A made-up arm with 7 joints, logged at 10 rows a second.
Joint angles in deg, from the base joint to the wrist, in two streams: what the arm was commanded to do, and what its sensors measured. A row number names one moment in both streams.
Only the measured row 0 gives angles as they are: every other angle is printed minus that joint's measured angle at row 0.
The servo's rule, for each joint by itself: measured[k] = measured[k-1] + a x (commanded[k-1-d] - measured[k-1]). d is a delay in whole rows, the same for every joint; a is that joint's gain. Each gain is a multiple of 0.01, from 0.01 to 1. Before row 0 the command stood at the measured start. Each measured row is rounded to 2 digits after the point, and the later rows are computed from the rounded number. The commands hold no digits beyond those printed.
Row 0, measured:
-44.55 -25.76 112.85 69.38 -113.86 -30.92 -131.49
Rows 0 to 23, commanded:
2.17 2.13 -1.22 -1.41 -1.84 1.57 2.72
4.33 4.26 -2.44 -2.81 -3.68 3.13 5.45
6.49 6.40 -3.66 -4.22 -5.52 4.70 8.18
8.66 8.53 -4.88 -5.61 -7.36 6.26 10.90
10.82 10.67 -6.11 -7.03 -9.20 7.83 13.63
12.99 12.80 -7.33 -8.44 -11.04 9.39 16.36
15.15 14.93 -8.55 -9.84 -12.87 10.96 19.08
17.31 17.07 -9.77 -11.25 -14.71 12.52 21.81
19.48 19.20 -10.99 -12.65 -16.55 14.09 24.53
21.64 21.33 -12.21 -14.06 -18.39 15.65 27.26
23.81 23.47 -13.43 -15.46 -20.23 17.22 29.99
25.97 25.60 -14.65 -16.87 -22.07 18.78 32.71
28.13 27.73 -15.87 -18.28 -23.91 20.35 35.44
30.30 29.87 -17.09 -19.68 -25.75 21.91 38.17
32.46 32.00 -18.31 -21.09 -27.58 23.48 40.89
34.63 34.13 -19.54 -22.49 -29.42 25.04 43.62
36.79 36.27 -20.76 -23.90 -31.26 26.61 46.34
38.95 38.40 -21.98 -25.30 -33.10 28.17 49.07
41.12 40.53 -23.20 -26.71 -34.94 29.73 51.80
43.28 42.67 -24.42 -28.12 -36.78 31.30 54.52
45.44 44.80 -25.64 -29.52 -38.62 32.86 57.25
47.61 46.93 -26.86 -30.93 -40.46 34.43 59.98
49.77 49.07 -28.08 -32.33 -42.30 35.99 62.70
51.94 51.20 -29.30 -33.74 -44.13 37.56 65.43
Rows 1 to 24, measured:
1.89 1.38 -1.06 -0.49 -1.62 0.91 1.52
4.01 3.25 -2.26 -1.30 -3.43 2.20 3.72
6.17 5.30 -3.48 -2.32 -5.27 3.65 6.22
8.34 7.40 -4.70 -3.47 -7.11 5.16 8.84
10.50 9.53 -5.93 -4.72 -8.95 6.71 11.52
12.67 11.66 -7.15 -6.02 -10.79 8.26 14.23
14.83 13.79 -8.37 -7.36 -12.62 9.83 16.95
16.99 15.92 -9.59 -8.72 -14.46 11.39 19.67
19.16 18.05 -10.81 -10.10 -16.30 12.96 22.39
21.32 20.18 -12.03 -11.49 -18.14 14.52 25.12
23.49 22.32 -13.25 -12.88 -19.98 16.09 27.85
25.65 24.45 -14.47 -14.28 -21.82 17.65 30.57
27.81 26.58 -15.69 -15.68 -23.66 19.22 33.30
29.98 28.72 -16.91 -17.08 -25.50 20.78 36.03
32.14 30.85 -18.13 -18.48 -27.33 22.35 38.75
34.31 32.98 -19.36 -19.88 -29.17 23.91 41.48
36.47 35.12 -20.58 -21.29 -31.01 25.48 44.20
38.63 37.25 -21.80 -22.69 -32.85 27.04 46.93
40.80 39.38 -23.02 -24.10 -34.69 28.60 49.66
42.96 41.52 -24.24 -25.51 -36.53 30.17 52.38
45.12 43.65 -25.46 -26.91 -38.37 31.73 55.11
47.29 45.78 -26.68 -28.32 -40.21 33.30 57.84
49.45 47.92 -27.90 -29.72 -42.05 34.86 60.56
51.62 50.05 -29.12 -31.13 -43.88 36.43 63.29
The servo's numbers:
d 0
a 0.87 0.65 0.87 0.35 0.88 0.58 0.56

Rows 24 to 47, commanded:
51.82 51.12 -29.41 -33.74 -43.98 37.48 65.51
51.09 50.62 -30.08 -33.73 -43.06 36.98 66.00
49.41 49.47 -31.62 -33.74 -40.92 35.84 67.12
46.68 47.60 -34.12 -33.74 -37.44 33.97 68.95
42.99 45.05 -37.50 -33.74 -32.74 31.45 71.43
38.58 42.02 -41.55 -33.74 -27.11 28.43 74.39
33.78 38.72 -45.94 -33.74 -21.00 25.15 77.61
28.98 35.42 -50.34 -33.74 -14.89 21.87 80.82
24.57 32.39 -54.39 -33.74 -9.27 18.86 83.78
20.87 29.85 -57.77 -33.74 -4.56 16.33 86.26
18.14 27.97 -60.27 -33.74 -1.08 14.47 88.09
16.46 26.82 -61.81 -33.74 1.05 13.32 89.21
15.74 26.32 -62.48 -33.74 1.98 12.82 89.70
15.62 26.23 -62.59 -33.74 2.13 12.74 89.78
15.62 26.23 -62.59 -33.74 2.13 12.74 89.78
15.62 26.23 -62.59 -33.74 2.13 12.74 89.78
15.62 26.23 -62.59 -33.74 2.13 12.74 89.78
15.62 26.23 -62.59 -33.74 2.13 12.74 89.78
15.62 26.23 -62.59 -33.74 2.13 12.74 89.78
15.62 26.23 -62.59 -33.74 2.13 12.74 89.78
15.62 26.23 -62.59 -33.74 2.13 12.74 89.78
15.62 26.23 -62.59 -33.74 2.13 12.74 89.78
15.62 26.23 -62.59 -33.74 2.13 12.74 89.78
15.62 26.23 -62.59 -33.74 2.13 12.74 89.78
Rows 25 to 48, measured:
51.79 50.75 -29.37 -32.04 -43.97 37.04 64.53
51.18 50.67 -29.99 -32.63 -43.17 37.01 65.35
49.64 49.89 -31.41 -33.02 -41.19 36.33 66.34
47.06 48.40 -33.77 -33.27 -37.89 34.96 67.80
43.52 46.22 -37.02 -33.43 -33.36 32.92 69.83
39.22 43.49 -40.96 -33.54 -27.86 30.32 72.38
34.49 40.39 -45.29 -33.61 -21.82 27.32 75.31
29.70 37.16 -49.68 -33.66 -15.72 24.16 78.40
25.24 34.06 -53.78 -33.69 -10.04 21.09 81.41
21.44 31.32 -57.25 -33.71 -5.22 18.33 84.13
18.57 29.14 -59.88 -33.72 -1.58 16.09 86.35
16.73 27.63 -61.56 -33.73 0.73 14.48 87.95
15.87 26.78 -62.36 -33.73 1.83 13.52 88.93
15.65 26.42 -62.56 -33.73 2.09 13.07 89.41
15.62 26.30 -62.59 -33.73 2.13 12.88 89.62
15.62 26.25 -62.59 -33.73 2.13 12.80 89.71
15.62 26.24 -62.59 -33.73 2.13 12.77 89.75
15.62 26.23 -62.59 -33.73 2.13 12.75 89.77
15.62 26.23 -62.59 -33.73 2.13 12.74 89.78
15.62 26.23 -62.59 -33.73 2.13 12.74 89.78
15.62 26.23 -62.59 -33.73 2.13 12.74 89.78
15.62 26.23 -62.59 -33.73 2.13 12.74 89.78
15.62 26.23 -62.59 -33.73 2.13 12.74 89.78
15.62 26.23 -62.59 -33.73 2.13 12.74 89.78

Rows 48 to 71, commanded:
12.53 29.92 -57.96 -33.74 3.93 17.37 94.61
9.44 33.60 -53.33 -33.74 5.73 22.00 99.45
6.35 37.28 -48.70 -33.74 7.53 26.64 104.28
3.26 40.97 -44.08 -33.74 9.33 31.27 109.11
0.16 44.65 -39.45 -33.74 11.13 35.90 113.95
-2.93 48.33 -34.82 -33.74 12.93 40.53 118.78
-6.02 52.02 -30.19 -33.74 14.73 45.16 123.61
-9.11 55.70 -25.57 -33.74 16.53 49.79 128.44
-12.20 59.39 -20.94 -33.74 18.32 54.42 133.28
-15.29 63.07 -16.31 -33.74 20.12 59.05 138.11
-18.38 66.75 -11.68 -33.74 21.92 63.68 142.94
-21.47 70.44 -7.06 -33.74 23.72 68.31 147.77
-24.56 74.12 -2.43 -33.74 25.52 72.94 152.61
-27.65 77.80 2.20 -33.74 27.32 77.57 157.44
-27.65 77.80 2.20 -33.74 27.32 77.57 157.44
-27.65 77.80 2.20 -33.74 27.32 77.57 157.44
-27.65 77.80 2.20 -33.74 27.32 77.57 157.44
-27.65 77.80 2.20 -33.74 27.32 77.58 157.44
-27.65 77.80 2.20 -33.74 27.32 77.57 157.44
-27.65 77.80 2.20 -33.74 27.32 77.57 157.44
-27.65 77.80 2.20 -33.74 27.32 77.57 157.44
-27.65 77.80 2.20 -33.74 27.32 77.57 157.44
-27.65 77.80 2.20 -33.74 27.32 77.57 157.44
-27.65 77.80 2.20 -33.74 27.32 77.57 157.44
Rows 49 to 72, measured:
12.93 28.63 -58.56 -33.73 3.71 15.43 92.48
9.89 31.86 -54.01 -33.73 5.49 19.24 96.38
6.81 35.38 -49.39 -33.73 7.29 23.53 100.80
3.72 39.01 -44.77 -33.73 9.09 28.02 105.45
0.62 42.68 -40.14 -33.73 10.89 32.59 110.21
-2.47 46.35 -35.51 -33.73 12.69 37.20 115.01
-5.56 50.04 -30.88 -33.73 14.49 41.82 119.83
-8.65 53.72 -26.26 -33.73 16.29 46.44 124.65
-11.74 57.41 -21.63 -33.73 18.08 51.07 129.48
-14.83 61.09 -17.00 -33.73 19.88 55.70 134.31
-17.92 64.77 -12.37 -33.73 21.68 60.33 139.14
-21.01 68.46 -7.75 -33.73 23.48 64.96 143.97
-24.10 72.14 -3.12 -33.73 25.28 69.59 148.81
-27.19 75.82 1.51 -33.73 27.08 74.22 153.64
-27.59 77.11 2.11 -33.73 27.29 76.16 155.77
-27.64 77.56 2.19 -33.73 27.32 76.98 156.71
-27.65 77.72 2.20 -33.73 27.32 77.32 157.12
-27.65 77.77 2.20 -33.73 27.32 77.47 157.30
-27.65 77.79 2.20 -33.73 27.32 77.53 157.38
-27.65 77.80 2.20 -33.73 27.32 77.55 157.41
-27.65 77.80 2.20 -33.73 27.32 77.56 157.43
-27.65 77.80 2.20 -33.73 27.32 77.57 157.44
-27.65 77.80 2.20 -33.73 27.32 77.57 157.44
-27.65 77.80 2.20 -33.73 27.32 77.57 157.44

